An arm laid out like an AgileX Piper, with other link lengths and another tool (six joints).
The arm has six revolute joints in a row. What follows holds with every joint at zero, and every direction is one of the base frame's. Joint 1 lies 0.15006 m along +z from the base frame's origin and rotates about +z. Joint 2 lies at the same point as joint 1 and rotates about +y. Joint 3 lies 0.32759 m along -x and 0.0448 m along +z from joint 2 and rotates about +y. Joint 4 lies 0.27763 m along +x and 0.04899 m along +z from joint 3 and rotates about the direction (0.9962, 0, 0.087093). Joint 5 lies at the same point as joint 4 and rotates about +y. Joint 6 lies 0.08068 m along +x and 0.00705 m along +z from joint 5 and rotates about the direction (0.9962, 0, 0.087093). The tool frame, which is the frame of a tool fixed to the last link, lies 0.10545 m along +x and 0.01 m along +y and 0.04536 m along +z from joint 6; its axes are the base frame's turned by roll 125.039, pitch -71.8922 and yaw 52.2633 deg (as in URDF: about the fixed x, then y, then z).
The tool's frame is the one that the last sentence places.
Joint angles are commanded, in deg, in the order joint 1, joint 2, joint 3, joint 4, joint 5, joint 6. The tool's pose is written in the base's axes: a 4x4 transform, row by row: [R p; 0 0 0 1], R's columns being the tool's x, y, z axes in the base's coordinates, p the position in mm. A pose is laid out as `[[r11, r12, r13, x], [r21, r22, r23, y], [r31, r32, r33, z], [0, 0, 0, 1]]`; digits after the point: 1 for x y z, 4 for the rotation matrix.
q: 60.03, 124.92, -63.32, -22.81, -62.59, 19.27
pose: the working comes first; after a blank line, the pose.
Where each joint sits with the arm in this pose, in the base's axes (m; each line is computed from the numbers above, not from the rounded line before):
joint 1: 0.0000 0.0000 0.1501
joint 2: 0.0000 0.0000 0.1501
joint 3: 0.1120 0.1943 0.3930
joint 4: 0.1995 0.3460 0.1721
joint 5: 0.1995 0.3460 0.1721
joint 6: 0.2133 0.4256 0.1775
the tool: 0.2258 0.5313 0.2215

[[-0.0945, 0.9746, 0.2031, 225.8], [0.2281, -0.1774, 0.9573, 531.3], [0.9690, 0.1368, -0.2055, 221.5], [0, 0, 0, 1]]
